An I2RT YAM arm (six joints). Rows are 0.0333 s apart.
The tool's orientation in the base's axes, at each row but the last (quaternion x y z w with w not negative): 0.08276 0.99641 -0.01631 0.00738; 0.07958 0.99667 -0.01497 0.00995; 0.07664 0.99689 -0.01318 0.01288; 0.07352 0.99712 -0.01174 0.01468; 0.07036 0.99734 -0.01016 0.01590; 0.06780 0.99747 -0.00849 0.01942; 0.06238 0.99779 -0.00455 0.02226; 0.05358 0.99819 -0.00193 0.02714; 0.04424 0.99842 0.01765 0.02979; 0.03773 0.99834 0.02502 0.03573; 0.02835 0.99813 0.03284 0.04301; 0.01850 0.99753 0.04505 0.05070; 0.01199 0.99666 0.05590 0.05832
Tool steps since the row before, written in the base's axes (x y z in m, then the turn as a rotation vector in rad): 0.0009 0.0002 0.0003 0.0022 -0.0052 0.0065; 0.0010 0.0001 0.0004 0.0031 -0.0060 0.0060; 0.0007 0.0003 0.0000 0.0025 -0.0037 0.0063; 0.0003 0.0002 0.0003 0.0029 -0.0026 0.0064; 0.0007 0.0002 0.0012 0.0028 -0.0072 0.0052; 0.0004 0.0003 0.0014 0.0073 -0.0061 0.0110; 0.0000 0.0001 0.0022 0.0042 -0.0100 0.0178; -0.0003 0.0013 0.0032 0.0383 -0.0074 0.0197; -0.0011 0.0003 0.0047 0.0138 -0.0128 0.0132; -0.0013 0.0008 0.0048 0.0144 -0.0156 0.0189; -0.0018 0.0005 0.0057 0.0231 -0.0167 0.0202; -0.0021 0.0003 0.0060 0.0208 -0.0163 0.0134; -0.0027 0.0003 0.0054 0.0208 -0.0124 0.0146
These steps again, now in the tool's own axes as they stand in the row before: -0.0009 0.0003 -0.0003 -0.0031 -0.0050 -0.0063; -0.0010 0.0002 -0.0004 -0.0041 -0.0056 -0.0058; -0.0006 0.0004 0.0000 -0.0032 -0.0034 -0.0061; -0.0003 0.0002 -0.0003 -0.0034 -0.0023 -0.0062; -0.0007 0.0003 -0.0012 -0.0040 -0.0068 -0.0049; -0.0004 0.0003 -0.0014 -0.0085 -0.0052 -0.0106; -0.0001 0.0001 -0.0022 -0.0062 -0.0095 -0.0175; 0.0003 0.0013 -0.0032 -0.0399 -0.0033 -0.0176; 0.0008 0.0004 -0.0047 -0.0156 -0.0110 -0.0127; 0.0010 0.0010 -0.0048 -0.0168 -0.0135 -0.0185; 0.0013 0.0008 -0.0058 -0.0257 -0.0140 -0.0191; 0.0015 0.0008 -0.0061 -0.0227 -0.0143 -0.0126; 0.0021 0.0009 -0.0056 -0.0227 -0.0103 -0.0133
